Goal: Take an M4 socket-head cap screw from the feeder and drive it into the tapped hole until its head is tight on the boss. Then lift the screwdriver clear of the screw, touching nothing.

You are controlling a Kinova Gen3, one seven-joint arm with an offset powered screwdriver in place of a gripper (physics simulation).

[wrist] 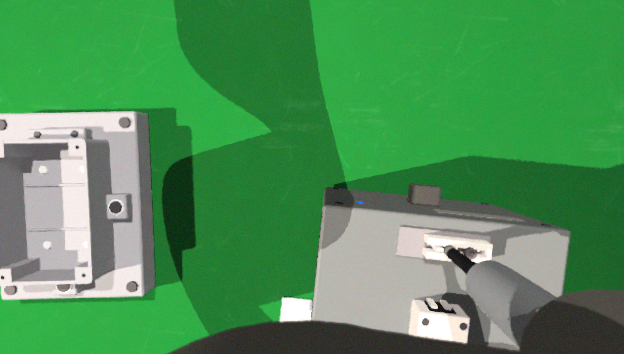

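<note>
The screwdriver point(450, 251) reaches in from the lower right, with its black bit tip down at the white slotted block point(428, 242) on top of the grey feeder point(365, 265). The tip meets or covers a screw head at the left part of the slot; whether the bit holds that screw cannot be told. A second screw point(470, 253) sits in the slot just right of the tip. A light grey housing point(142, 250) lies at the left. Its small square boss point(125, 200) has a dark round opening point(115, 207), with no screw standing in it.
A white two-hole block point(442, 327) stands on the feeder, in front of the slotted block. A brown knob point(425, 195) sticks out of the feeder's back edge. A white piece point(296, 309) lies at its left side. Green table point(240, 190) separates feeder and housing. Dark robot parts cover the bottom edge.
</note>
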